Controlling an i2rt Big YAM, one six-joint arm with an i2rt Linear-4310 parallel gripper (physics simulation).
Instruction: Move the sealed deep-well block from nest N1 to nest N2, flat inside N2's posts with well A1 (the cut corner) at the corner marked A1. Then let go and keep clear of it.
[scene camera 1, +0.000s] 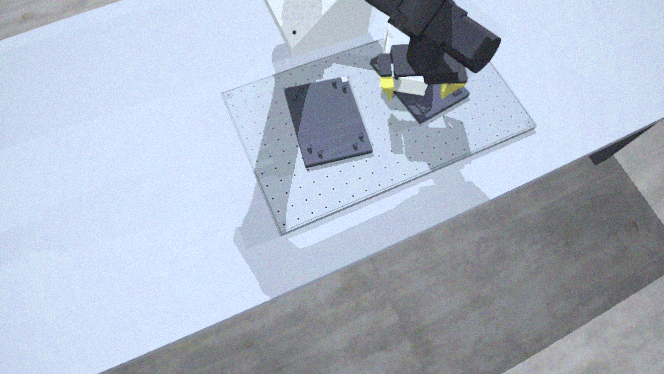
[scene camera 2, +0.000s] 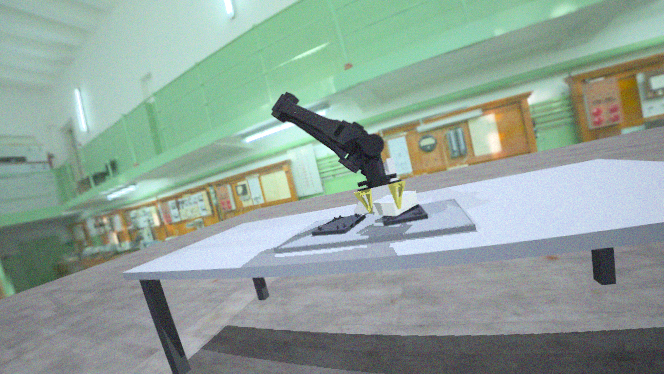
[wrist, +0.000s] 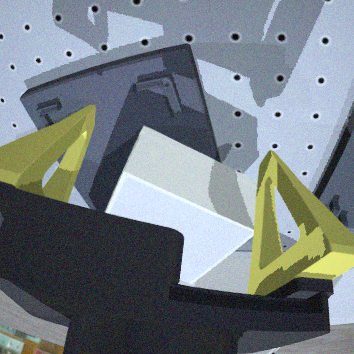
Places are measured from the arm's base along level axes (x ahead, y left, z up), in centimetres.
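Pixels of known places: gripper, fingertip midpoint: (scene camera 1: 415, 97) (scene camera 2: 384, 211) (wrist: 181, 134).
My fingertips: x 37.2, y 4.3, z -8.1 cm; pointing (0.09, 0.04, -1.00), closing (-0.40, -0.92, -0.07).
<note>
For each thing: its top centre in the pictures, then the offset to it from my fingertips. "pt": a spot on its surface instead. Level surfaces: height alone.
- white sealed block, top centre: (wrist: 152, 258) (scene camera 1: 408, 48) (scene camera 2: 394, 195) dz +2.8, dx -8.3, dy +2.9 cm
- dark nest N1, top centre: (wrist: 132, 179) (scene camera 1: 420, 74) (scene camera 2: 401, 209) dz -1.5, dx -4.9, dy +4.5 cm
- Nest N2, top centre: (scene camera 1: 327, 115) (scene camera 2: 338, 219) dz -1.1, dx -3.8, dy -15.8 cm
- small white label, surface spot: (scene camera 1: 345, 79) pt dz -2.1, dx -10.0, dy -8.9 cm
- perforated plate, top centre: (wrist: 276, 131) (scene camera 1: 381, 107) (scene camera 2: 370, 222) dz -3.2, dx -2.2, dy -5.3 cm
- white table, surface height: dz -4.6 cm
The white sealed block (scene camera 1: 410, 86) (scene camera 2: 407, 200) (wrist: 175, 220) lies on dark nest N1 (scene camera 1: 442, 107) (scene camera 2: 418, 214) (wrist: 105, 95), turned askew to it. It looks tilted, but how it rests is partly hidden. My gripper (scene camera 1: 417, 98) (scene camera 2: 384, 210) (wrist: 181, 134) is open, with its yellow fingers on either side of the block. In the wrist view the right finger is close to a block corner, and the left finger is farther off, over N1. The block's cut corner cannot be made out. Nest N2 (scene camera 1: 330, 120) (scene camera 2: 340, 226) holds no block; a small white label (scene camera 1: 345, 79) marks one corner.
Both nests stand on a perforated plate (scene camera 1: 345, 187) (scene camera 2: 450, 226) on the white table (scene camera 1: 125, 175) (scene camera 2: 550, 200). N2's short posts rise near its corners. A white triangular bracket (scene camera 1: 330, 30) stands at the plate's back edge, close to the arm.
</note>
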